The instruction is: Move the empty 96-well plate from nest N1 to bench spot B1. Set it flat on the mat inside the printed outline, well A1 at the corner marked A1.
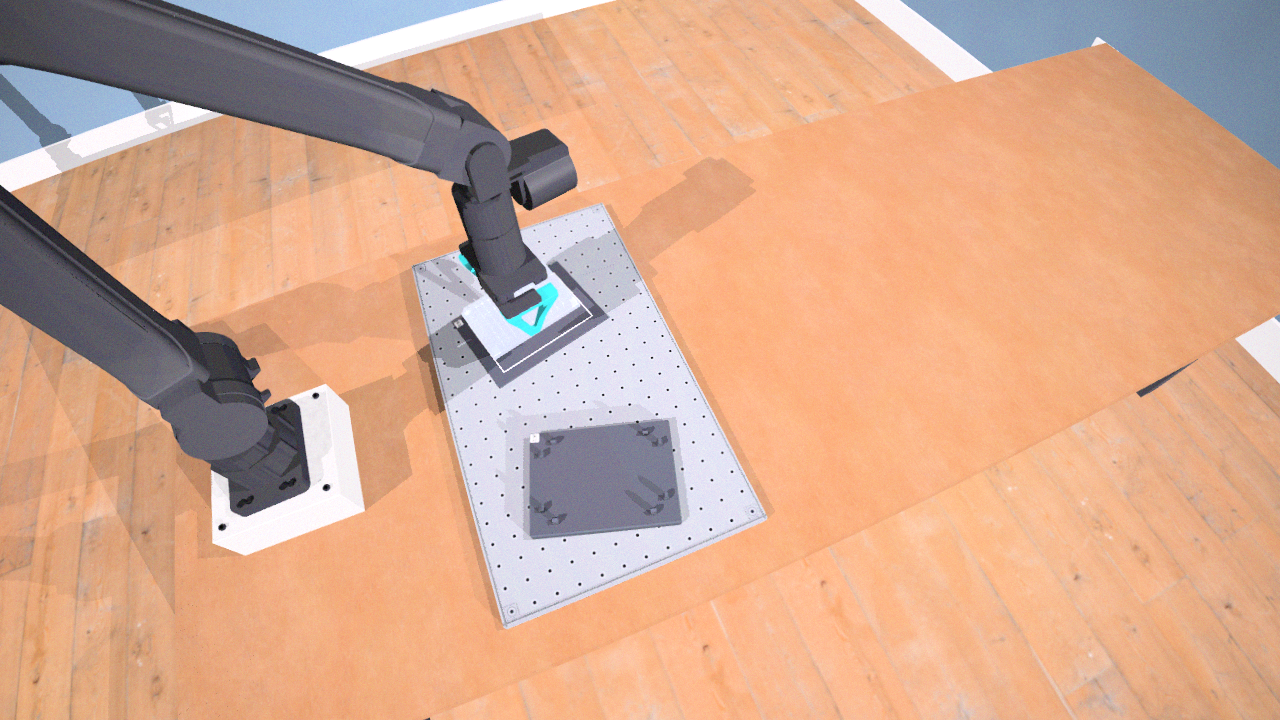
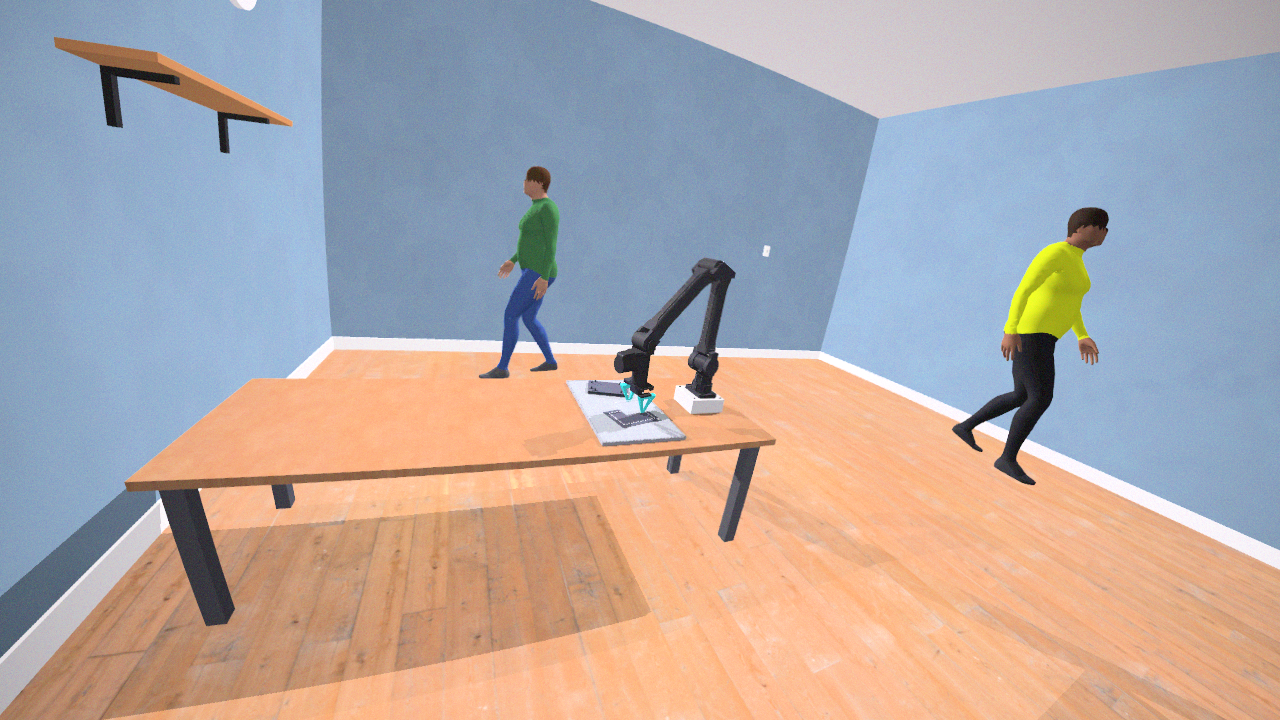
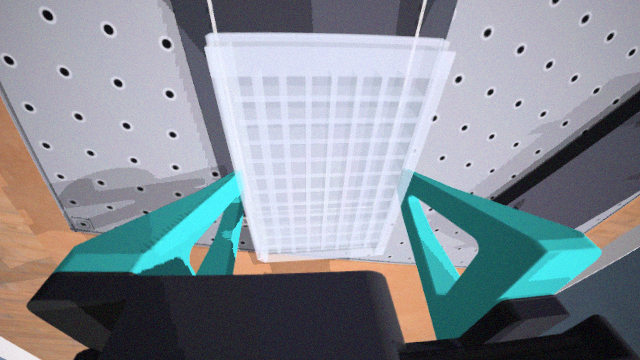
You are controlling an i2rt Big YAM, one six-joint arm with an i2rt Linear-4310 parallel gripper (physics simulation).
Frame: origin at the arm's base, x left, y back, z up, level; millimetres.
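Seen in the pictures: gripper, fingertip midpoint: [image 1: 518,311] [image 2: 635,407] [image 3: 323,178]; arm's base at its link origin: [image 1: 270,458] [image 2: 700,392].
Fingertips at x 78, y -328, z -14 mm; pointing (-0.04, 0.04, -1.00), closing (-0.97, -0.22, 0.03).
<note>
Offsets run from my fingertips to a thing's top centre. "spot": to the spot under its first point. Level surfaces: height alone.
My gripper [image 1: 499,295] [image 2: 637,402] [image 3: 323,178] is shut on the clear, empty 96-well plate {dy -4, dx +1, dz +13 mm} [image 1: 503,330] [image 3: 326,143], its teal fingers on the two long sides. It holds the plate flat just over the dark mat {dz -30 mm} [image 1: 559,342] [image 2: 633,419] [image 3: 265,14] of spot B1. The plate lies roughly along the white printed outline {spot: dy -27, dx -40, dz -31 mm} [image 1: 552,340] [image 3: 422,21], shifted a little to the far left. I cannot tell whether it touches the mat. A small A1 label {spot: dy +82, dx +39, dz -30 mm} [image 1: 457,325] sits at the mat's left corner. Nest N1 {dy -17, dx -242, dz -10 mm} [image 1: 602,479] [image 2: 605,387] is a dark, empty pad nearer the front.
Mat and nest sit on a grey perforated board [image 1: 709,457] [image 2: 595,415] [image 3: 468,107] on the wooden table {dz -45 mm} [image 1: 852,286] [image 2: 423,422]. The arm's white base [image 1: 330,457] [image 2: 697,403] stands at the left. A person [image 2: 530,272] walks behind the table.
</note>
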